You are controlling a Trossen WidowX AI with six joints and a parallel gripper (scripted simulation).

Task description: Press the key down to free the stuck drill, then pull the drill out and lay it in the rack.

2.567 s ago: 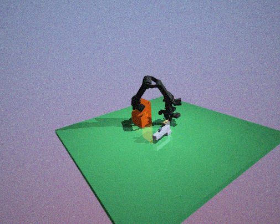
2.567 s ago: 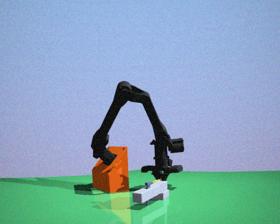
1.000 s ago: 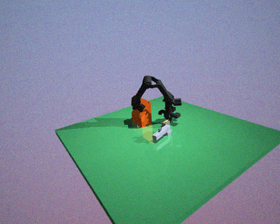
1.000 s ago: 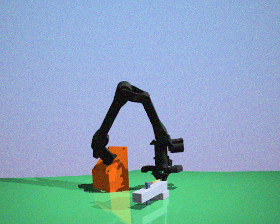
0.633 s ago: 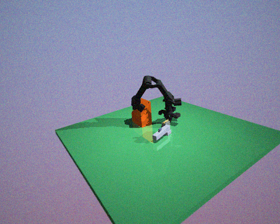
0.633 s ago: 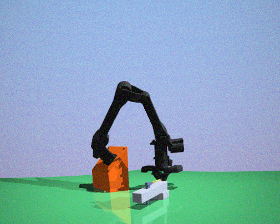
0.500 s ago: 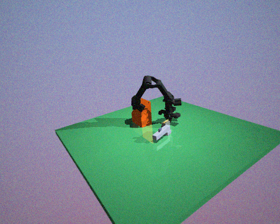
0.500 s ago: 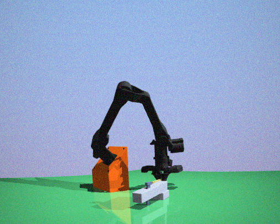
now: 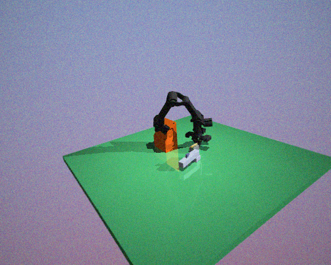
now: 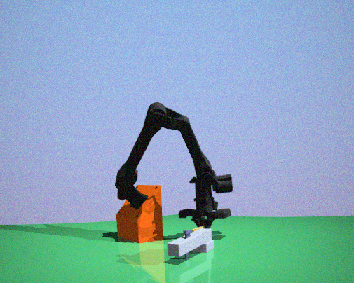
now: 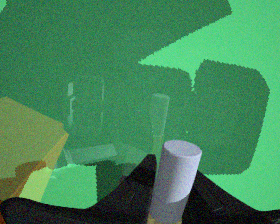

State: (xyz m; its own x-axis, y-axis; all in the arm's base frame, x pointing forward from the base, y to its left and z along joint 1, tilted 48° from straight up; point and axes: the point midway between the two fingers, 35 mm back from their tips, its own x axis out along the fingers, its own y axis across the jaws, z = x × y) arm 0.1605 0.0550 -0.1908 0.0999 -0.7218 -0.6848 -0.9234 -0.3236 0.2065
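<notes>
My gripper tip is 4 cm to the left of the drill, 3 cm below it and 1 cm short of it. Round my gripper tip: pale grey block 18 cm to the right, 15 cm ahead, 3 cm above; then slim blue-grey key 20 cm to the right, 16 cm ahead, 4 cm above.
</notes>
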